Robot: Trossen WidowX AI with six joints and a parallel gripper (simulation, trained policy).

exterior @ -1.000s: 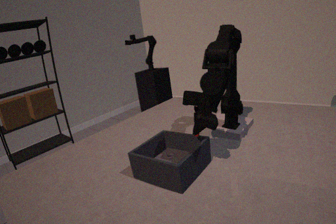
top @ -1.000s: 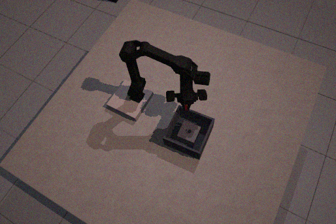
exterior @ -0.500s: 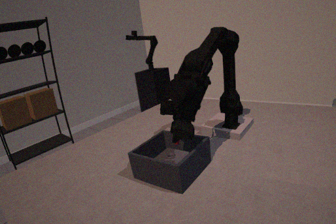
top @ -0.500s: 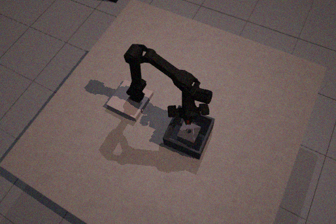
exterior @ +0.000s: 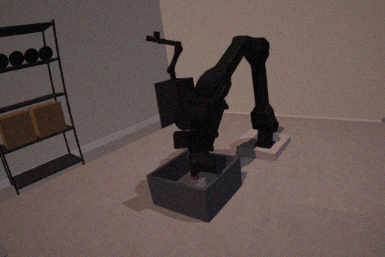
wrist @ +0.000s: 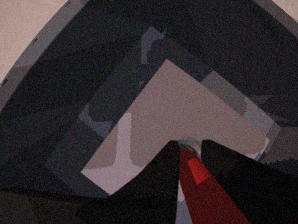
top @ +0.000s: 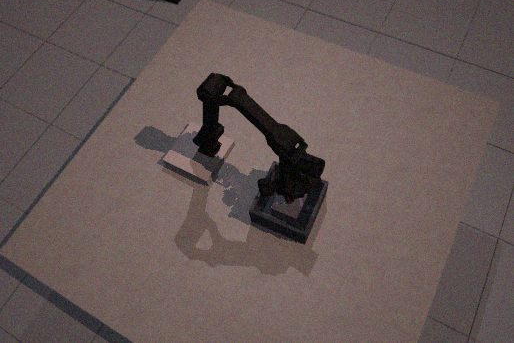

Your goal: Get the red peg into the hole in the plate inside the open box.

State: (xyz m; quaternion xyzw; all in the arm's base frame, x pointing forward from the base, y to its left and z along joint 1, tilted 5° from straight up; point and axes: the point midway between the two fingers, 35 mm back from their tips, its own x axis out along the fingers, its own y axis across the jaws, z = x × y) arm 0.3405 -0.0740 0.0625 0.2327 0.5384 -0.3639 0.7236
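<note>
Right now my gripper tip is 1 cm past the red peg, 1 cm to the right of it and 3 cm below it. Round my gripper tip: grey box (1 cm to the left, 5 cm below); then light plate (1 cm to the left, 3 cm below).
</note>
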